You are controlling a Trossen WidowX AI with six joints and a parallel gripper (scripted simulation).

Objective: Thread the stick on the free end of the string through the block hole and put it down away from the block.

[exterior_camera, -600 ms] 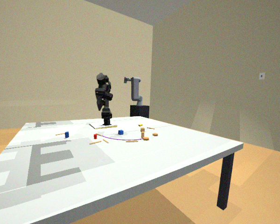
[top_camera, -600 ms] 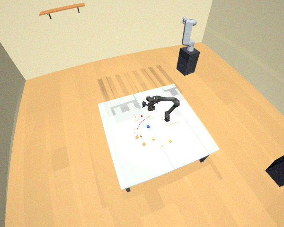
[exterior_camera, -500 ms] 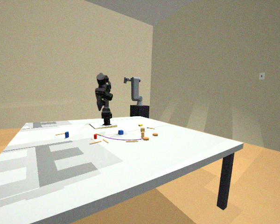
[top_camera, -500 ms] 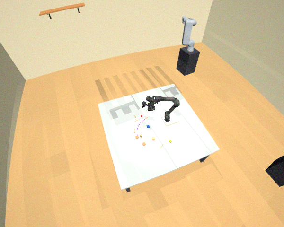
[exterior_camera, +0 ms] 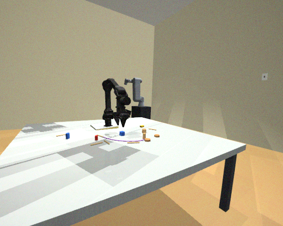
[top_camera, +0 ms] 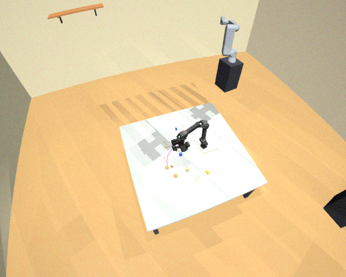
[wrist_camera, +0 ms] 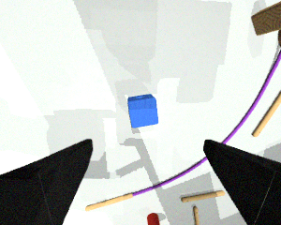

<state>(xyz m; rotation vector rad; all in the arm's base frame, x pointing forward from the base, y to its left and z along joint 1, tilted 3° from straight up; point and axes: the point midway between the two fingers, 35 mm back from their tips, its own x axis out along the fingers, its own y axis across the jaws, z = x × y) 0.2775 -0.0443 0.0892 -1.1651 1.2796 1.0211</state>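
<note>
My gripper tip is 10 mm to the right of the blue block and 60 mm above it. Round my gripper tip: round wooden button (210 mm ahead, 80 mm to the left, 60 mm below); thin wooden stick (50 mm behind, 130 mm to the right, 70 mm below); red cylinder (180 mm to the right, 60 mm below).
</note>
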